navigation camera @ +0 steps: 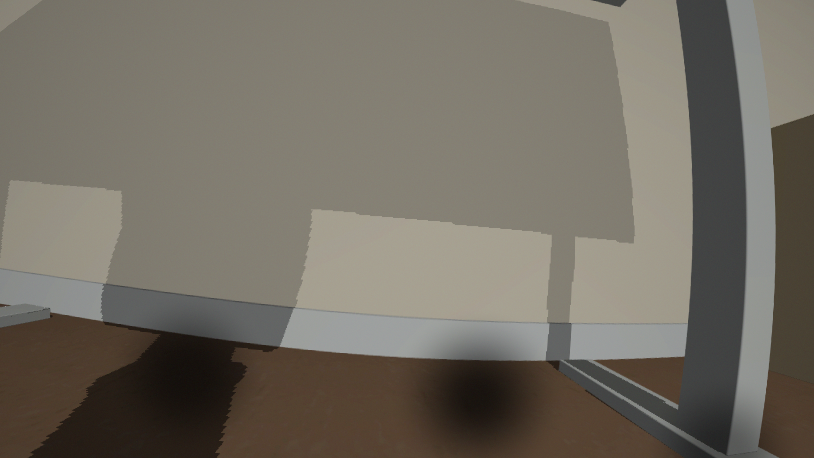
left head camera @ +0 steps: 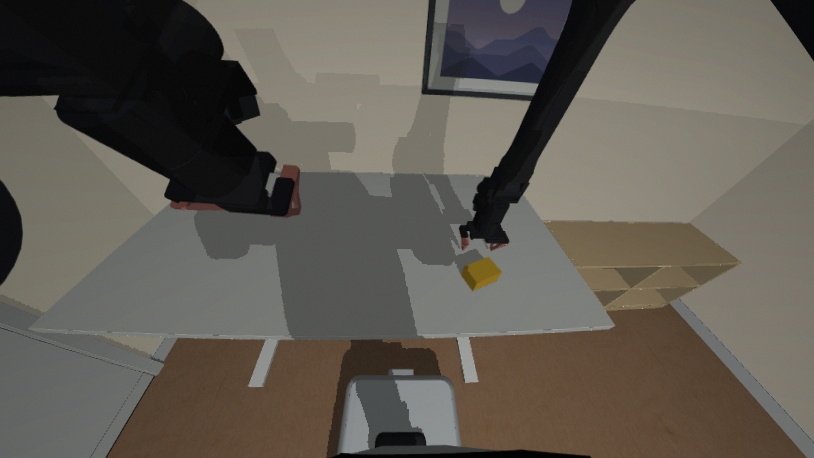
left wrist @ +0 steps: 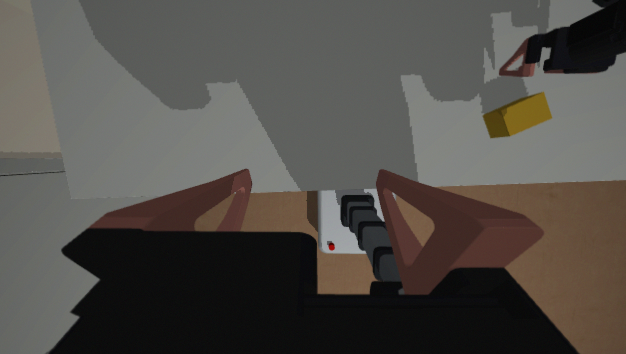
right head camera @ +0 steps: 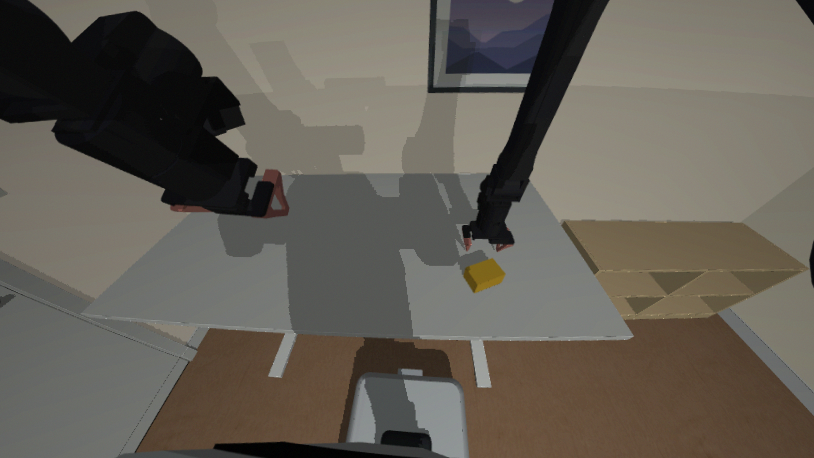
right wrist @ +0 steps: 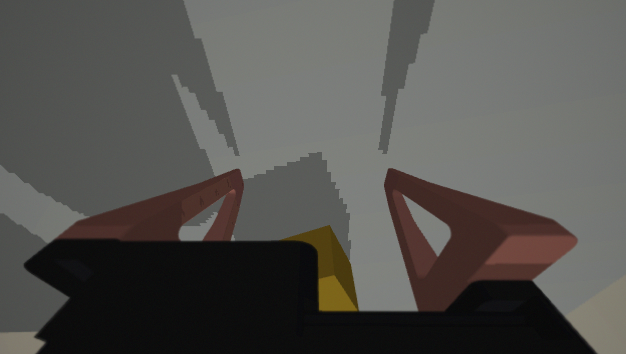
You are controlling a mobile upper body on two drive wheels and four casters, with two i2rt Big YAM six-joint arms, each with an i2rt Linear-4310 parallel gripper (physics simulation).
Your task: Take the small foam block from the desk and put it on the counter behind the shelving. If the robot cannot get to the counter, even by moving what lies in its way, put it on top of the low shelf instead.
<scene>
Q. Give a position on a grey desk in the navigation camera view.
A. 726,363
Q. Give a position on a yellow foam block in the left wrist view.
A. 524,113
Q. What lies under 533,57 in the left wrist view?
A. My right gripper.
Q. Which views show the yellow foam block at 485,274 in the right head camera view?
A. The left head camera view, the left wrist view, the right head camera view and the right wrist view only.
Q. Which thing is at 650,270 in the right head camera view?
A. A low tan shelf.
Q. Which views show my left gripper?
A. The left head camera view, the left wrist view and the right head camera view only.
</scene>
